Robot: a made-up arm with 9 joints. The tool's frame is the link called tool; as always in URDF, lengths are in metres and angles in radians.
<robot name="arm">
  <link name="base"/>
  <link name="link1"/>
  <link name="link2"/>
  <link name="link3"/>
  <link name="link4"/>
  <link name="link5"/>
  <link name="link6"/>
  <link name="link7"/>
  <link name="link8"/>
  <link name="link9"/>
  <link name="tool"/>
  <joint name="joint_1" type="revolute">
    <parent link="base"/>
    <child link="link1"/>
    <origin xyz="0 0 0.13" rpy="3.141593 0 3.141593"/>
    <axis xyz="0 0 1"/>
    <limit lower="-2.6" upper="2.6" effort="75" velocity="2.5"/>
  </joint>
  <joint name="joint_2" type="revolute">
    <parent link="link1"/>
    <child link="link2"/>
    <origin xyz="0.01 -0.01 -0.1" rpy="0 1.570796 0"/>
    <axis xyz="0 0 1"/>
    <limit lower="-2.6" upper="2.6" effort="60" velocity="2.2"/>
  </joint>
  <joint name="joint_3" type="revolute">
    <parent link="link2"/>
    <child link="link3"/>
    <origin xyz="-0.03 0.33 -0.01" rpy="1.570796 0 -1.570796"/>
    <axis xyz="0 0 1"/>
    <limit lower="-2.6" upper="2.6" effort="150" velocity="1.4"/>
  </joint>
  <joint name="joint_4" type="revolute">
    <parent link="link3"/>
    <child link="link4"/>
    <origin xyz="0.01 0 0.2" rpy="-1.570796 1.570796 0"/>
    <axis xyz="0 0 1"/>
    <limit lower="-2.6" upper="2.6" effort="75" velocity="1.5"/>
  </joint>
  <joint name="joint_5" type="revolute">
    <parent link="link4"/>
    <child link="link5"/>
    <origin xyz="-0.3 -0.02 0" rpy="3.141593 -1.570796 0"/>
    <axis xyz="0 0 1"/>
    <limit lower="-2.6" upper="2.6" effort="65" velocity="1"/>
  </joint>
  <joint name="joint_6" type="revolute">
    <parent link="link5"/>
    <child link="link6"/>
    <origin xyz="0.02 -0.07 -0.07" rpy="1.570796 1.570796 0"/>
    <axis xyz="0 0 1"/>
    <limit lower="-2.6" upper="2.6" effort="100" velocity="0.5"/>
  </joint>
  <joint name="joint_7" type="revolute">
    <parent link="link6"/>
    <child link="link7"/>
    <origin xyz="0.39 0.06 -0.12" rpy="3.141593 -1.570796 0"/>
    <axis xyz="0 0 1"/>
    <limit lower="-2.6" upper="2.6" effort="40" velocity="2.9"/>
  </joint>
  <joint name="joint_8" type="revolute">
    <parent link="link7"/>
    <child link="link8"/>
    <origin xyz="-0.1 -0.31 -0.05" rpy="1.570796 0 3.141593"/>
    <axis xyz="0 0 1"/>
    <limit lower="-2.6" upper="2.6" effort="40" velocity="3"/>
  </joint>
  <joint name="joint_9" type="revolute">
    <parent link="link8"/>
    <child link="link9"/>
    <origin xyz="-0.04 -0.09 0.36" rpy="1.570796 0 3.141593"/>
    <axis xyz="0 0 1"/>
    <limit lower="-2.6" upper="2.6" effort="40" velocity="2"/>
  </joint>
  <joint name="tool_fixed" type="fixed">
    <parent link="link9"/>
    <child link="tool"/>
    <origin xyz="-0.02 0.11 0.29" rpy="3.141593 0 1.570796"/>
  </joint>
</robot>
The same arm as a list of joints. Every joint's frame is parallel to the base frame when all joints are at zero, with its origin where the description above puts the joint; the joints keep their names.
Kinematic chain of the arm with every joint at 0, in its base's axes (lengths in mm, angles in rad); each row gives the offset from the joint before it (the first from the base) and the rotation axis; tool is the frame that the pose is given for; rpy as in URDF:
joint_1: xyz 0 0 130 axis -z
joint_2: xyz -10 -10 100 axis -x
joint_3: xyz 10 330 -30 axis -z
joint_4: xyz 0 -10 -200 axis -x
joint_5: xyz 0 -20 -300 axis +z
joint_6: xyz -20 70 -70 axis +y
joint_7: xyz -60 -120 -390 axis -z
joint_8: xyz -310 -100 50 axis +x
joint_9: xyz 360 40 90 axis -z
tool: xyz 110 -20 -290 rpy 0 0 0
Joint limits (rad, base to tool): -2.6..2.6 -2.6..2.6 -2.6..2.6 -2.6..2.6 -2.6..2.6 -2.6..2.6 -2.6..2.6 -2.6..2.6 -2.6..2.6

